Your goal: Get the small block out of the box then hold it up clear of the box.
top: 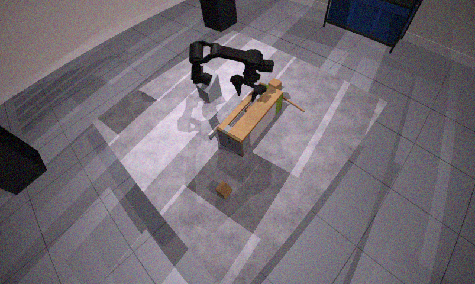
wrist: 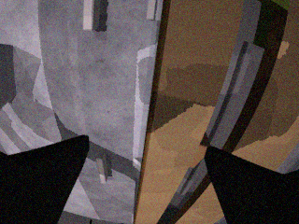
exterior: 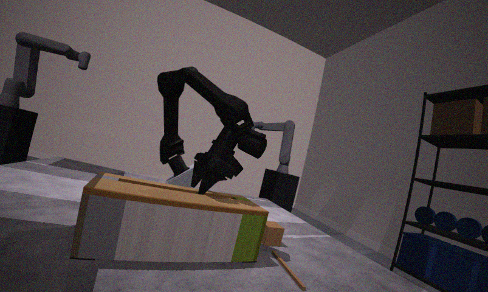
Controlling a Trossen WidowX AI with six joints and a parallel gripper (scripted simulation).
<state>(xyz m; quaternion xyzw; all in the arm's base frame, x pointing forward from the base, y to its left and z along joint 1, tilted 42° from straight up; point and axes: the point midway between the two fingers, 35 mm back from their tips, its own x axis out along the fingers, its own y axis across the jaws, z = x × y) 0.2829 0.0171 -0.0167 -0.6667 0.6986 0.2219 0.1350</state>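
My gripper tip is now 40 mm short of the block, 30 mm to the left of it and 40 mm above it. The rest, counted from my gripper tip: thin wooden stick (160 mm ahead, 230 mm to the left, 120 mm below); long box (30 mm ahead, 50 mm to the right, 60 mm below).
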